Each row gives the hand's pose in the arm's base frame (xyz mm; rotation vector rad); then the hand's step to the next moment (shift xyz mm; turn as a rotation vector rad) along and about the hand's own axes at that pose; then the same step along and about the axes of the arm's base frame.
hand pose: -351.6 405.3 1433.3 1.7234 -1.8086 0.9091
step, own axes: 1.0 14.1 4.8 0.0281 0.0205 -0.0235
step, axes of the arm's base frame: -13.6 -4.4 -4.4 -0.0253 -0.0018 0.0334
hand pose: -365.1 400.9 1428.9 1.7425 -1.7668 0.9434
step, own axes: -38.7 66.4 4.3 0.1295 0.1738 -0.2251
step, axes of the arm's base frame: -62.3 18.9 -41.0 -0.2101 0.0758 0.2186
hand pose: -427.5 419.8 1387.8 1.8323 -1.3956 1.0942
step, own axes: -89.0 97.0 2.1 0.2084 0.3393 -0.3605
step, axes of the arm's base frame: -102.7 13.7 -81.2 -0.3948 0.1037 0.3491
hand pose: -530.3 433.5 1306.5 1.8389 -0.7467 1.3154
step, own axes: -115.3 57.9 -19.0 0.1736 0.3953 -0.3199
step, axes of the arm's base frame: -91.2 -12.1 -92.5 -0.4291 0.0401 0.3210
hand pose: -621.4 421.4 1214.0 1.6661 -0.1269 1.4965
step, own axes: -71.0 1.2 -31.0 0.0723 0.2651 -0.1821
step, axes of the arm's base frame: -43.6 -13.0 -62.7 -0.2751 -0.0139 0.1810
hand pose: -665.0 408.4 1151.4 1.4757 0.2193 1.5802
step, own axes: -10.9 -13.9 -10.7 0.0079 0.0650 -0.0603
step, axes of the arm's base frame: -4.0 4.7 -19.7 -0.0824 -0.0034 0.0335
